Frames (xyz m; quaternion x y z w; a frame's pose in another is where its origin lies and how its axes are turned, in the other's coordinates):
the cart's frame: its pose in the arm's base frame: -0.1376 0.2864 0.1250 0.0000 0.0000 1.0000 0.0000
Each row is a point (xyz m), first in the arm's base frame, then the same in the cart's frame.
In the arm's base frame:
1: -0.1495 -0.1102 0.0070
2: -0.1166 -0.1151 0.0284
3: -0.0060 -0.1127 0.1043
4: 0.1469 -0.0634 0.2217
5: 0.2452 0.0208 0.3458
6: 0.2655 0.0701 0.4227
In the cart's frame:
1: 0.0119 0.3966 -0.1180
2: -0.0210 0.4015 -0.0966
3: -0.1316 0.3991 -0.0207
4: -0.2845 0.3498 0.0967
5: -0.3828 0.2656 0.2208
6: -0.4031 0.2163 0.2977

